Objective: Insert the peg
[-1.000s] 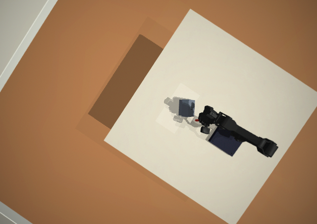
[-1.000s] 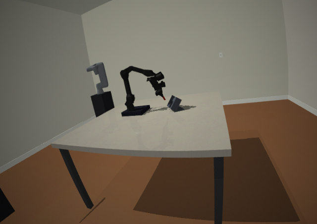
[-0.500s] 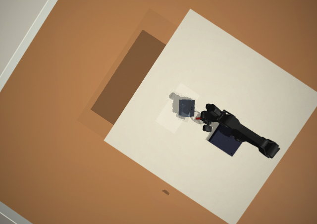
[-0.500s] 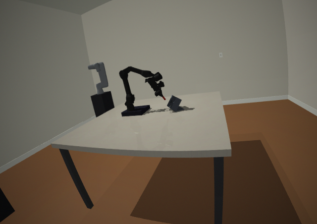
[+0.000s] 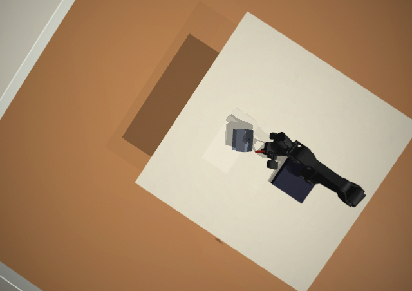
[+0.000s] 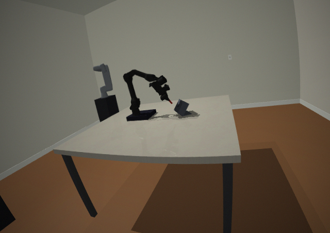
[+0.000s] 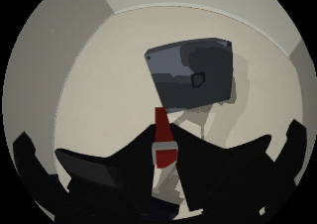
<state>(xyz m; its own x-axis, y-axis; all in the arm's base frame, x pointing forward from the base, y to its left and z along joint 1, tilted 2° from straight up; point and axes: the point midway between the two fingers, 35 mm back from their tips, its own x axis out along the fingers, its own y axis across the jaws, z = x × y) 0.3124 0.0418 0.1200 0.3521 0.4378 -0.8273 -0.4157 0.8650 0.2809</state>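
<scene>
Now: the blue-grey sloped panel 10 cm ahead of my gripper tip and 7 cm below it. From my gripper tip the other things lie so: red peg: 1 cm to the right, 1 cm behind, 1 cm above.
</scene>
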